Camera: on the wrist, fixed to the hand. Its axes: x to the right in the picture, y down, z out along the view.
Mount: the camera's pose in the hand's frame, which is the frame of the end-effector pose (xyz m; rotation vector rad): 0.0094 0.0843 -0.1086 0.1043 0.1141 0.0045
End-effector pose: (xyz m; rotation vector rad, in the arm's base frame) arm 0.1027 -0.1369 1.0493 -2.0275 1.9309 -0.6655
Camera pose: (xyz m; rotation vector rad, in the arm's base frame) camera -0.0242 -0.1398 1.1029 -1.9608 1.9183 -0.8795
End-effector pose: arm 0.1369 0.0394 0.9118 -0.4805 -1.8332 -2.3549
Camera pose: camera 0.1330 -0.0859 0.9691 -0.3308 -1.8889 -2.2203
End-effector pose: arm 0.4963 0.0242 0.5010 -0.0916 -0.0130 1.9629
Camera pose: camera 0.4227 -0.0032 0.3878 -0.1350 0.1643 1.9564
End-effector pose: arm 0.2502 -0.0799 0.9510 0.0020 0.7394 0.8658
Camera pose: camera 0.1319 -0.0484 0.8878 0.0474 0.8912 0.8359
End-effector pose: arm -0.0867 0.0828 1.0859 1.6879 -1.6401 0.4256
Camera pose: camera -0.1392 0.1582 1.1886 1.7034 -1.5627 0.6079
